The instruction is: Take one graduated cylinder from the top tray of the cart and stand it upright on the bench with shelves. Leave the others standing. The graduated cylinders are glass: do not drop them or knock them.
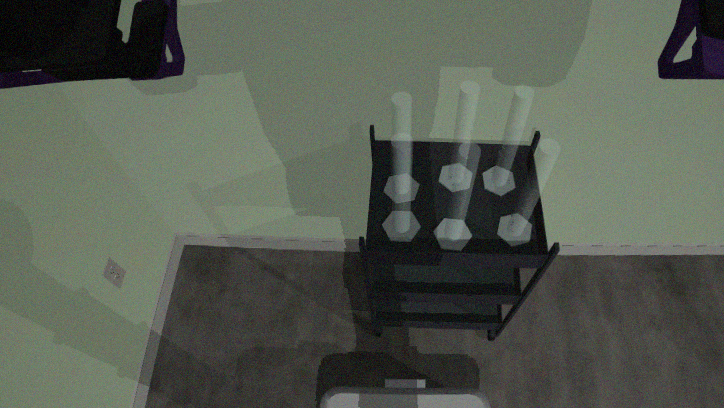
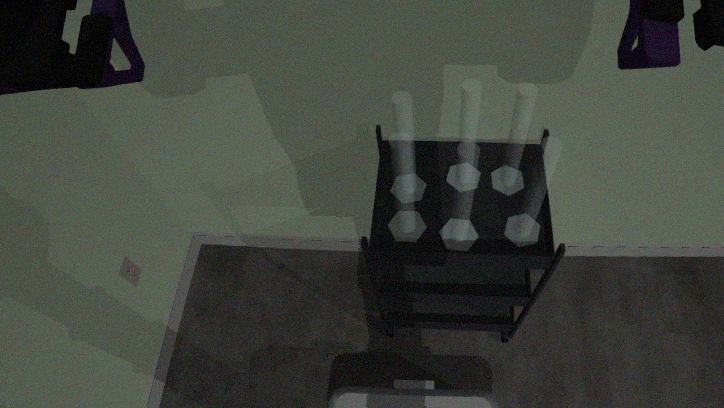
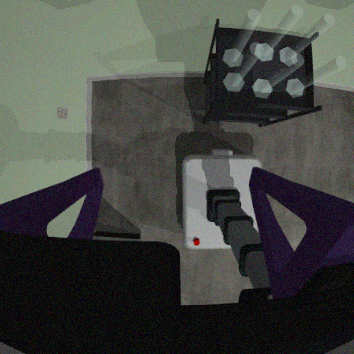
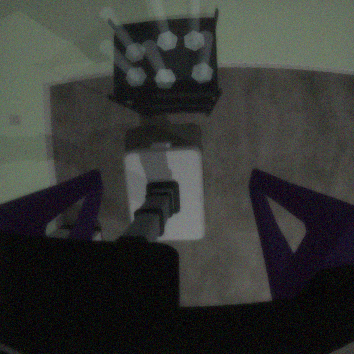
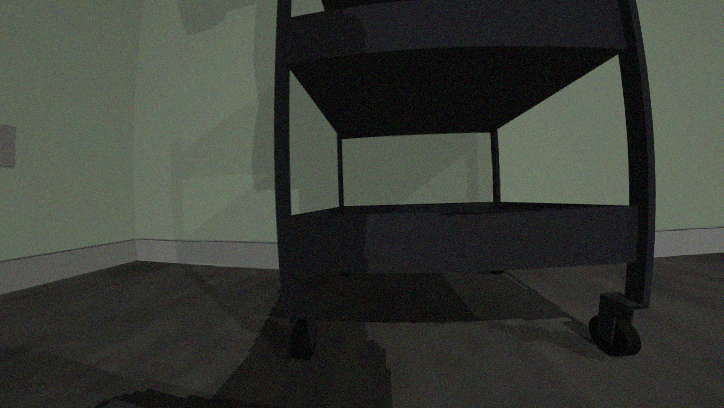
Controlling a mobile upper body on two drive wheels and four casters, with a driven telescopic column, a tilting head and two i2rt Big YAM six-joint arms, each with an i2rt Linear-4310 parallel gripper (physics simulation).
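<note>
Several clear graduated cylinders with hexagonal bases stand upright in two rows on the top tray of the dark cart. The front middle cylinder and front right cylinder stand near the tray's front edge. My left gripper is open and empty, high up and left of the cart. My right gripper is open and empty, high up and right of it. The bench with shelves does not show.
The pale green wall rises behind the cart and meets another wall at a corner on the left. A wall outlet is at the left. My white base stands in front of the cart, with floor between.
</note>
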